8 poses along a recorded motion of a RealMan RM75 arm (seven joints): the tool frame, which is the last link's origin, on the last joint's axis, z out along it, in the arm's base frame.
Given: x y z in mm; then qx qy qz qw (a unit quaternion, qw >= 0).
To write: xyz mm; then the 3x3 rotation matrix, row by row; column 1 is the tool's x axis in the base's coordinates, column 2 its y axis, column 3 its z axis. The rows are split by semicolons. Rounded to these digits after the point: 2 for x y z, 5 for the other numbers.
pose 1, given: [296.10 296.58 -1.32 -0.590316 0.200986 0.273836 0.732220]
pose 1, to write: 296.10 296.58 -1.32; 0.76924 -0.63831 -0.02897; 0.16373 0.15308 0.97456; -0.61763 -0.75441 0.22226
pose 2, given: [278.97 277.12 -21.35 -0.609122 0.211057 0.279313 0.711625]
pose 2, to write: 278.97 277.12 -21.35; 0.75488 -0.65465 -0.03988; 0.14041 0.10191 0.98483; -0.64066 -0.74903 0.16885
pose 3, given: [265.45 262.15 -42.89 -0.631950 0.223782 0.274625 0.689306]
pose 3, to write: 265.45 262.15 -42.89; 0.74901 -0.66144 -0.03859; 0.09576 0.05044 0.99413; -0.65561 -0.74830 0.10112
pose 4, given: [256.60 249.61 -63.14 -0.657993 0.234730 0.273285 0.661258]
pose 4, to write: 256.60 249.61 -63.14; 0.74043 -0.67033 -0.04921; 0.05252 -0.01528 0.99850; -0.67007 -0.74191 0.02389
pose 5, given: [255.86 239.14 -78.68 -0.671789 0.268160 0.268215 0.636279]
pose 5, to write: 255.86 239.14 -78.68; 0.71230 -0.70161 -0.01912; -0.01897 -0.04648 0.99874; -0.70162 -0.71104 -0.04642
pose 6, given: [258.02 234.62 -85.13 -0.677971 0.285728 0.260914 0.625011]
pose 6, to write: 258.02 234.62 -85.13; 0.70057 -0.71358 0.00338; -0.06128 -0.05544 0.99658; -0.71095 -0.69838 -0.08257
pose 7, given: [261.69 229.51 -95.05 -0.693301 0.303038 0.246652 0.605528]
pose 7, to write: 261.69 229.51 -95.05; 0.69466 -0.71890 0.02499; -0.12148 -0.08301 0.98912; -0.70900 -0.69014 -0.14500
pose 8, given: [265.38 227.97 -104.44 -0.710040 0.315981 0.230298 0.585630]
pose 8, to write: 265.38 227.97 -104.44; 0.69424 -0.71846 0.04305; -0.17898 -0.11439 0.97718; -0.69714 -0.68610 -0.20800
